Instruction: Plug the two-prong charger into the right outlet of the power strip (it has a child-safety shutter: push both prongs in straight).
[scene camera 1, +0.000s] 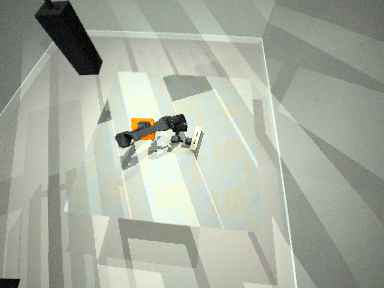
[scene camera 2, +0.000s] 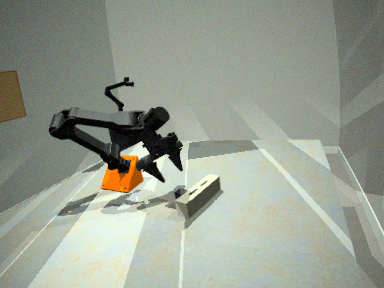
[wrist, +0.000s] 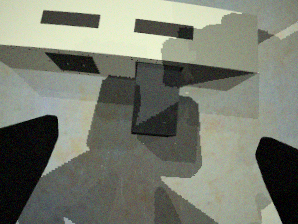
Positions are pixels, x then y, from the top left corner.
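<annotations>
The gripper (wrist: 161, 137) is 0.10 m from the lens, and there's a two-prong charger (wrist: 155, 102) that's 0.15 m from the lens.
</annotations>
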